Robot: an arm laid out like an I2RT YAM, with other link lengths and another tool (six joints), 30 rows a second.
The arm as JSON. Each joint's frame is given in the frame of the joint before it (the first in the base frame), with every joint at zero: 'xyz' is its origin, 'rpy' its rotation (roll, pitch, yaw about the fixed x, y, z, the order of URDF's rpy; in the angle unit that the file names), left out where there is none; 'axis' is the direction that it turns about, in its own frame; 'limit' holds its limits. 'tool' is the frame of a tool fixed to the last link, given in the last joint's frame.
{
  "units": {
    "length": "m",
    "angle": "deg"
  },
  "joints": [
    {
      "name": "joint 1",
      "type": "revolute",
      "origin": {
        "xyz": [
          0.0,
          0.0,
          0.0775
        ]
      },
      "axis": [
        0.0,
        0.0,
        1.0
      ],
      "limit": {
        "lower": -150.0,
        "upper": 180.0
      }
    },
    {
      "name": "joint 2",
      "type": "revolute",
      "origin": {
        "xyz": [
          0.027,
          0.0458,
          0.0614
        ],
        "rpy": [
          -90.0,
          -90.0,
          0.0
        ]
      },
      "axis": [
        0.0,
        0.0,
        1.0
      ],
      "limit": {
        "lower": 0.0,
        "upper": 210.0
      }
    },
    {
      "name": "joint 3",
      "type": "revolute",
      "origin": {
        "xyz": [
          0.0,
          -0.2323,
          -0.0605
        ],
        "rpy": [
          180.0,
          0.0,
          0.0
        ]
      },
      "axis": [
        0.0,
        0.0,
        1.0
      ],
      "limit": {
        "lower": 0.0,
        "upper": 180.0
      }
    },
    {
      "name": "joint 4",
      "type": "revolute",
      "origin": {
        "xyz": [
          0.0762,
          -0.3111,
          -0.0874
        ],
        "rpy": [
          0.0,
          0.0,
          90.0
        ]
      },
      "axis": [
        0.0,
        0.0,
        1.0
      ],
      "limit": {
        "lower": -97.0,
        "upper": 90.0
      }
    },
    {
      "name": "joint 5",
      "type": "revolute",
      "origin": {
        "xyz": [
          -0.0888,
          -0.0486,
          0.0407
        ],
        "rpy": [
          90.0,
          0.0,
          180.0
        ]
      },
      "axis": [
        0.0,
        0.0,
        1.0
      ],
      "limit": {
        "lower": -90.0,
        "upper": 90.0
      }
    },
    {
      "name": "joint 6",
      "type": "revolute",
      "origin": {
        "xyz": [
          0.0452,
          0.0,
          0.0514
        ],
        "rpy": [
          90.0,
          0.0,
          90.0
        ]
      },
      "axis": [
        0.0,
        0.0,
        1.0
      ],
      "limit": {
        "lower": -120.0,
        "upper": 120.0
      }
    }
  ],
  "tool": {
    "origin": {
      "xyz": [
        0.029,
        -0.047,
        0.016
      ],
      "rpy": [
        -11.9,
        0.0,
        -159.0
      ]
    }
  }
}
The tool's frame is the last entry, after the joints.
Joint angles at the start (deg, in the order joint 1, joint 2, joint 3, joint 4, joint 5, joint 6): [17.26 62.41 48.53 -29.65 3.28 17.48]
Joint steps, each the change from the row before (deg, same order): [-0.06 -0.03 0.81 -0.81 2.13 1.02]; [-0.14 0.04 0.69 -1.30 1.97 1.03]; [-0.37 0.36 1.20 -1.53 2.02 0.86]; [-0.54 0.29 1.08 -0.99 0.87 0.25]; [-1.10 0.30 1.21 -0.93 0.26 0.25]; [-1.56 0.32 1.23 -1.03 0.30 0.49]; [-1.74 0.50 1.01 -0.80 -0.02 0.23]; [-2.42 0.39 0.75 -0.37 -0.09 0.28]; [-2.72 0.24 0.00 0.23 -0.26 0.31]
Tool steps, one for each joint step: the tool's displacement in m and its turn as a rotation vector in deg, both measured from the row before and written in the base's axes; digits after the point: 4 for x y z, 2 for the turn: [-0.0009 -0.0036 0.0054 -0.66 -0.32 -2.30]; [-0.0015 -0.0041 0.0029 -0.76 0.33 -2.27]; [-0.0003 -0.0051 0.0047 -0.94 0.31 -2.41]; [0.0009 -0.0043 0.0050 -0.47 0.03 -1.33]; [0.0020 -0.0071 0.0056 0.00 -0.03 -1.46]; [0.0021 -0.0103 0.0054 0.12 0.06 -2.11]; [0.0028 -0.0108 0.0030 0.11 0.28 -1.89]; [0.0030 -0.0152 0.0025 0.26 0.01 -2.55]; [0.0023 -0.0172 -0.0013 0.40 0.01 -2.75]
